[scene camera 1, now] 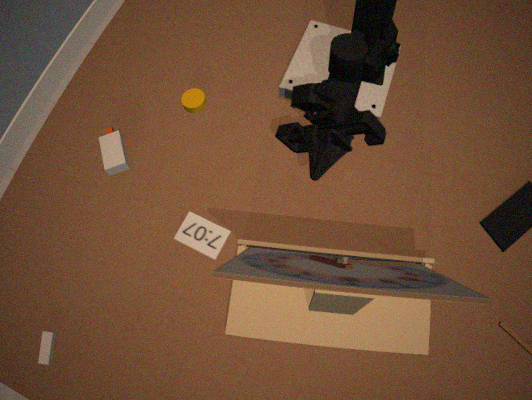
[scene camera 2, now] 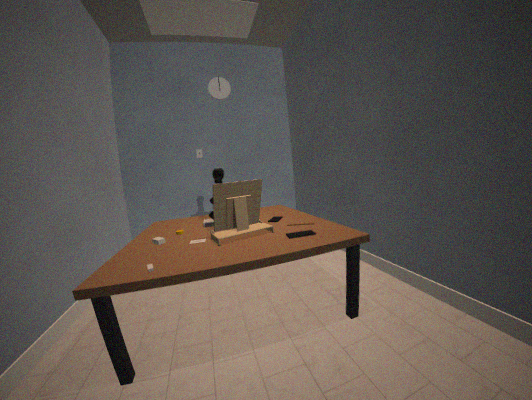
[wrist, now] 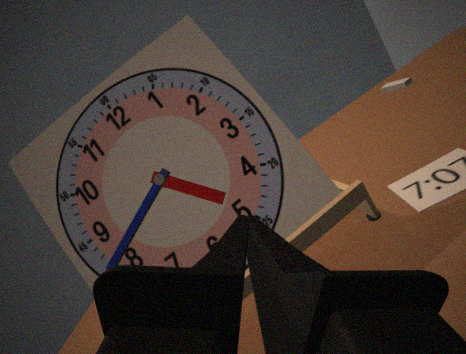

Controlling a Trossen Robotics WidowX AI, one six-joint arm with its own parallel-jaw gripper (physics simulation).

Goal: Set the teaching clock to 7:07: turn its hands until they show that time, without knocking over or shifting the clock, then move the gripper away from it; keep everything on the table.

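Places are measured from the arm's base along level axes (x up, y right, z ahead), in metres.
Pixels of known places: gripper, fingertip midpoint: (scene camera 1: 313,179) (wrist: 245,222); arm's base, link origin: (scene camera 1: 369,71).
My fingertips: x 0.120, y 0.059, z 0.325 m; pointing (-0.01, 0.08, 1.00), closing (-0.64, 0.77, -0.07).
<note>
For each thing: its top centre in the pictures, then the offset to it from my fingertips. "spot": a spot on its surface instead.
- 07 card, top centre: (wrist: 440,177) (scene camera 1: 201,234) (scene camera 2: 198,241) dy +0.183, dx -0.146, dz +0.090 m
- yellow disc, top centre: (scene camera 1: 193,97) (scene camera 2: 179,230) dy +0.286, dx -0.128, dz -0.183 m
- white box, top centre: (scene camera 1: 110,145) (scene camera 2: 157,238) dy +0.416, dx -0.119, dz -0.036 m
- small white block, top centre: (scene camera 1: 45,347) (wrist: 394,83) (scene camera 2: 150,266) dy +0.406, dx -0.135, dz +0.375 m
- black flat object, top centre: (scene camera 1: 517,214) (scene camera 2: 275,218) dy -0.400, dx -0.139, dz -0.082 m
- thin stick, surface spot: (scene camera 1: 515,337) spot: dy -0.415, dx -0.141, dz +0.152 m
- second black object, top centre: (scene camera 2: 300,233) dy -0.343, dx -0.139, dz +0.356 m
The teaching clock (scene camera 1: 345,277) (scene camera 2: 222,207) (wrist: 170,135) stands upright on its wooden base. In the wrist view its long blue hand (wrist: 135,222) points between 8 and 9, nearer 8, at about 42 minutes. Its short red hand (wrist: 195,189) points between 4 and 5, close to 5. My gripper (scene camera 1: 315,177) (wrist: 245,222) is shut and empty, in front of the clock face and apart from it in scene camera 1. In the wrist view its fingers cover part of the dial near 6. The 7:07 card (scene camera 1: 202,235) (scene camera 2: 198,241) (wrist: 432,181) lies beside the clock.
A yellow disc (scene camera 1: 193,99) (scene camera 2: 180,232), a white box (scene camera 1: 113,151) (scene camera 2: 158,240) and a small white block (scene camera 1: 45,348) (scene camera 2: 150,267) lie on the card's side. On the other side lie a black flat object (scene camera 1: 510,217) (scene camera 2: 275,219), a thin stick (scene camera 1: 515,337) and a second black object (scene camera 2: 301,234).
</note>
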